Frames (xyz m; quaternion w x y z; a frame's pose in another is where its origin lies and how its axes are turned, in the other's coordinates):
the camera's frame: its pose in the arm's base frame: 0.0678 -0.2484 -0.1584 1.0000 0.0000 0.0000 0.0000
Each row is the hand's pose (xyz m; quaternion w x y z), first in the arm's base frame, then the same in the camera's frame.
Working: the arm's base frame: its pose in the camera's frame: -0.0678 0.2484 0.1584 1.0000 0.0000 0.0000 0.0000

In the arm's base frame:
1: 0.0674 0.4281 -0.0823 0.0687 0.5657 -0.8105 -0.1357
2: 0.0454 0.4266 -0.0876 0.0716 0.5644 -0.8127 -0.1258
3: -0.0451 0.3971 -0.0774 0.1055 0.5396 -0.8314 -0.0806
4: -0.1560 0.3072 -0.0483 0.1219 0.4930 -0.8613 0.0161
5: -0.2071 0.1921 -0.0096 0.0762 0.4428 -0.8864 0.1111
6: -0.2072 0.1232 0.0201 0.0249 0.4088 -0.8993 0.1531
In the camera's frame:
1: -0.0004 0.6765 0.0761 0.0687 0.5657 -0.8105 -0.1357
2: -0.0224 0.6750 0.0708 0.0716 0.5644 -0.8127 -0.1258
3: -0.1129 0.6455 0.0810 0.1055 0.5396 -0.8314 -0.0806
4: -0.2238 0.5556 0.1101 0.1219 0.4930 -0.8613 0.0161
5: -0.2749 0.4405 0.1488 0.0762 0.4428 -0.8864 0.1111
6: -0.2750 0.3716 0.1785 0.0249 0.4088 -0.8993 0.1531

